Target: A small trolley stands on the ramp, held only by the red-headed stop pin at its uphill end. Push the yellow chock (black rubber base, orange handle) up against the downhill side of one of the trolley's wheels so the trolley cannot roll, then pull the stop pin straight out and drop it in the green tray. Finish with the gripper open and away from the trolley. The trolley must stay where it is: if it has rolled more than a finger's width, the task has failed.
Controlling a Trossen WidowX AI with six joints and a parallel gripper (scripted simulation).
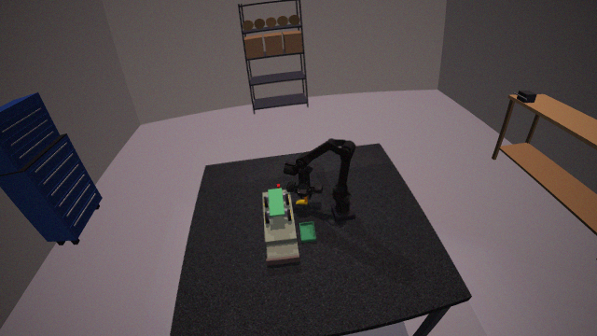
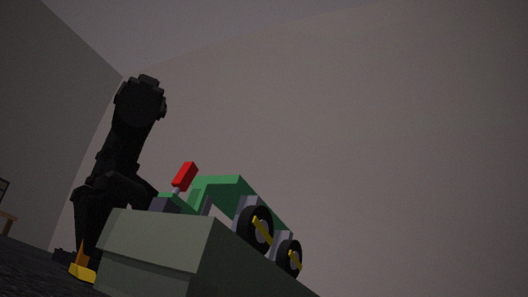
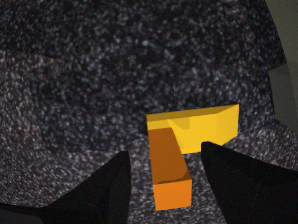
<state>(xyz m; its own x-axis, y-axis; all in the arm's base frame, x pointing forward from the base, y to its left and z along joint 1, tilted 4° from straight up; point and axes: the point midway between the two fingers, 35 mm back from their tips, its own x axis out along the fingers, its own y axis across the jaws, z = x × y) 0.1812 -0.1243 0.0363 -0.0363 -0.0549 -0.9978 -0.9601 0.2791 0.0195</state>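
The yellow chock is 20 mm ahead of my gripper tip and 10 mm below it. Round my gripper tip: red-headed stop pin: 140 mm ahead, 100 mm above, 10 mm to the left; then green trolley: 160 mm ahead, 120 mm to the left, 80 mm above; then pale ramp: 160 mm ahead, 130 mm to the left, 20 mm above.
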